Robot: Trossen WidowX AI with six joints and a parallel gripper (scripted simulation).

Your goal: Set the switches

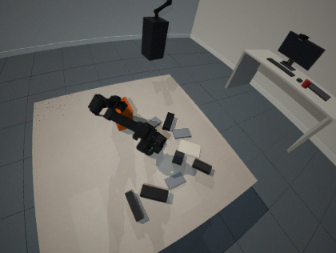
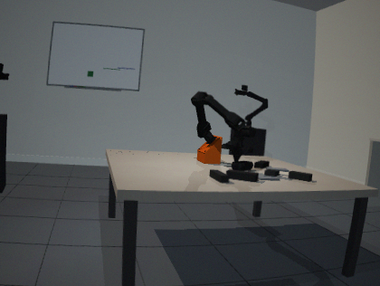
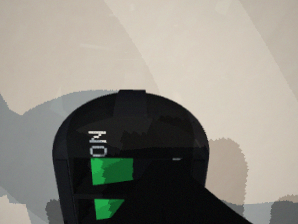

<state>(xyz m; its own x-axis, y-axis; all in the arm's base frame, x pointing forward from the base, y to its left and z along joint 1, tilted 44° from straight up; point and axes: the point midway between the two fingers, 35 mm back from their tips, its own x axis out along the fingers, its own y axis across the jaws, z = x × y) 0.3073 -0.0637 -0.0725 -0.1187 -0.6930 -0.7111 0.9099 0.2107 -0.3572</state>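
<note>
Now: the small dark box 150 mm to the left of my gripper tip, 150 mm ahead of it and 30 mm below it. The rest, counted from my gripper tip: long black bar: 250 mm ahead, 240 mm to the right, 20 mm below; white plate: 270 mm to the left, 140 mm ahead, 40 mm below.
</note>
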